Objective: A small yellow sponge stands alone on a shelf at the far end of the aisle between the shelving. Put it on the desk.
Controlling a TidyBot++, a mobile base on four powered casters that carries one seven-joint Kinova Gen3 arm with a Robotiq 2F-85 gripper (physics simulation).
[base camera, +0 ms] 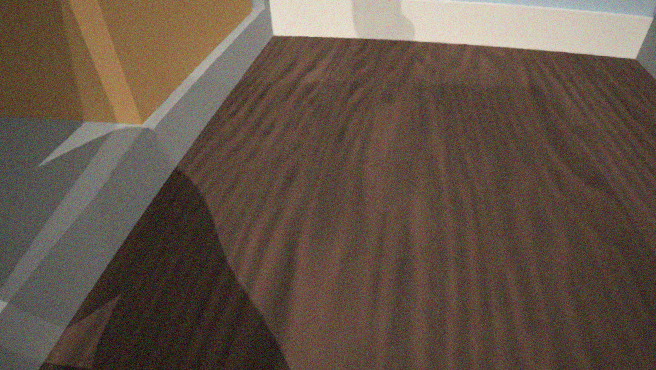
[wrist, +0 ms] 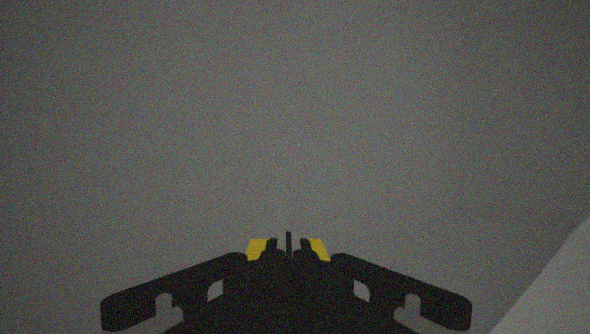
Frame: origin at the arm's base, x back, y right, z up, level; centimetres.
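Seen in the pictures: gripper, fingertip midpoint: [wrist: 288, 245].
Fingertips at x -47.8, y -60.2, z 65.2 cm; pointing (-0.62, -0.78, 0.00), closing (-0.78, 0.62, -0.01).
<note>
A point is followed by its place in that frame.
My gripper [wrist: 288, 245] @(x -47.8, y -60.2, z 65.2 cm) is at the bottom middle of the wrist view, with its fingertips brought together. Two small parts of the yellow sponge [wrist: 256, 249] @(x -47.4, y -63.6, z 64.0 cm) show, one on each side of the closed fingertips; the stretch between them is hidden behind the fingers. I see no sponge held between the fingertips. The grey surface of the shelf [wrist: 295, 125] @(x -56.4, y -69.7, z 75.1 cm) fills most of the wrist view around them. The sponge, the gripper and the desk do not show in the base camera view.
In the base camera view, a grey shelving edge [base camera: 200, 107] @(x -62.4, y -23.3, z -36.2 cm) runs along the left, with an orange-brown panel [base camera: 175, 45] @(x -63.5, y -25.2, z -26.5 cm) behind it. Brown wooden floor [base camera: 400, 200] @(x -46.1, y 6.4, z -39.7 cm) stretches to a white baseboard [base camera: 500, 27] @(x -95.4, y 31.5, z -35.4 cm) at the far wall. A dark shadow lies at the lower left.
</note>
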